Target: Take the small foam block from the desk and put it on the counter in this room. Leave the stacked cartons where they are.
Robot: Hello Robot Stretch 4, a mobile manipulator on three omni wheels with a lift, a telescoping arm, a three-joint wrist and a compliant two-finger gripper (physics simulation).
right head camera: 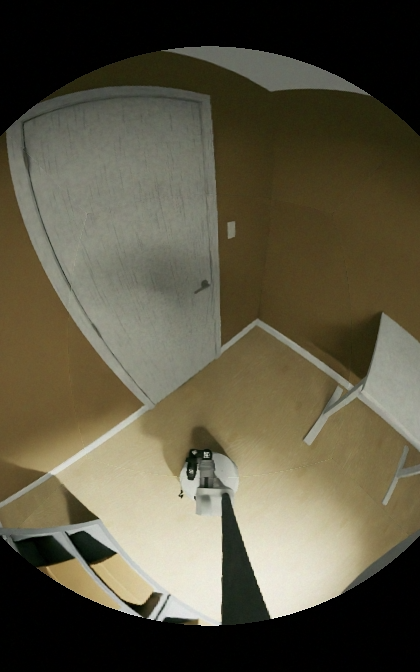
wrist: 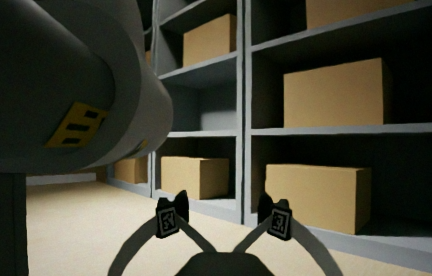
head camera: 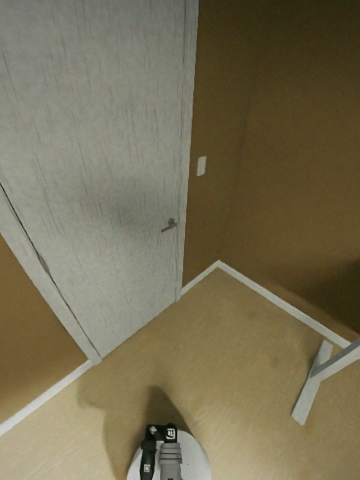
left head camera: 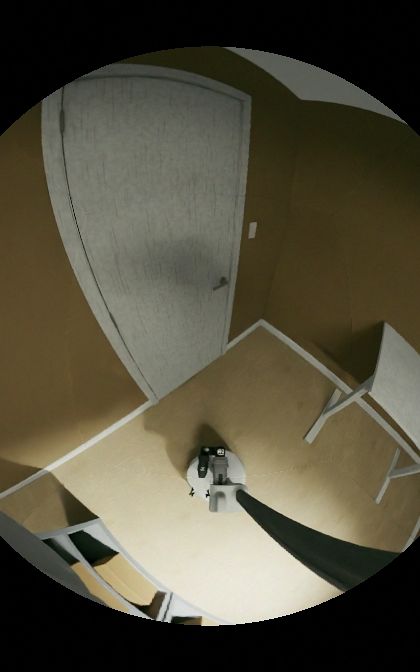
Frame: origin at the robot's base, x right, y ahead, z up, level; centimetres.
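Where they show: hand, its tool point: [right head camera: 188, 496] [wrist: 223, 210] [left head camera: 199, 494].
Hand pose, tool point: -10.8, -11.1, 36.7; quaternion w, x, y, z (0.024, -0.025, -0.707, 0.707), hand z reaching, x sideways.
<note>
After its pixels a point has its place, as x, y, z.
The small foam block, the counter and the stacked cartons named in the task cannot be made out in these views. A pale table [left head camera: 400, 375] {105.6, 34.4, 92.3} [right head camera: 395, 370] {100.6, 34.9, 92.3}, possibly the desk, stands at the right in the two side head views; part of its top shows, with no block visible on it. In the head camera view one of its legs [head camera: 312, 385] shows at the right edge. My gripper [wrist: 223, 215] {-10.8, -11.1, 36.7} is open and empty in the wrist view, its two fingertips well apart in front of a shelf unit. The wrist parts show low in the head views, above the round base.
The grey shelf unit [wrist: 240, 150] [left head camera: 70, 528] {-92.9, -61.2, 40.4} [right head camera: 65, 530] {-92.6, -63.7, 44.5} holds several brown cardboard boxes [wrist: 332, 97] {-65.0, -93.9, 63.5} on separate shelves. A closed grey door [head camera: 115, 150] {-23.2, 89.3, 136.1} [left head camera: 160, 200] {-28.4, 84.5, 144.1} [right head camera: 125, 200] {-27.6, 85.2, 150.0} is in the wall ahead, left of a room corner. The base [head camera: 195, 457] {12.3, 8.6, 18.6} stands on pale floor.
</note>
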